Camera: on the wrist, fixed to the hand. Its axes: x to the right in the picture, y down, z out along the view.
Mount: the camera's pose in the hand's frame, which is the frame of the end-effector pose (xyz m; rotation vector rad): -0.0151 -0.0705 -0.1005 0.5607 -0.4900 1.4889
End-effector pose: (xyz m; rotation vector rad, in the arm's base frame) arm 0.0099 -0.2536 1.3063 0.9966 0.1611 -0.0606
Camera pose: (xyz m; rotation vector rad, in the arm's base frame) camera -0.0246 -0.2078 1.1967 1.4085 -1.1130 1.0516
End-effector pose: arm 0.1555 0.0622 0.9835 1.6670 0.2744 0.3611
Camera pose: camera 0.1045 0.1573 0.9231 2.1813 -1.4326 0.9824
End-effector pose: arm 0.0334 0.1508 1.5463 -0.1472 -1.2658 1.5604
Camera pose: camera 0.1496 0.1930 1.5496 0.3327 0.7652 -2.6647
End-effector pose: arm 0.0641 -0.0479 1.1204 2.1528 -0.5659 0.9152
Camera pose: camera 0.0544 0.0752 1.1270 -1.5898 1.8790 -0.9520
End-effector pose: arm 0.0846 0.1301 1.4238 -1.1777 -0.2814 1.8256
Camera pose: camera 0.2083 0.1304 1.4237 0.3632 -0.9652 -2.7808
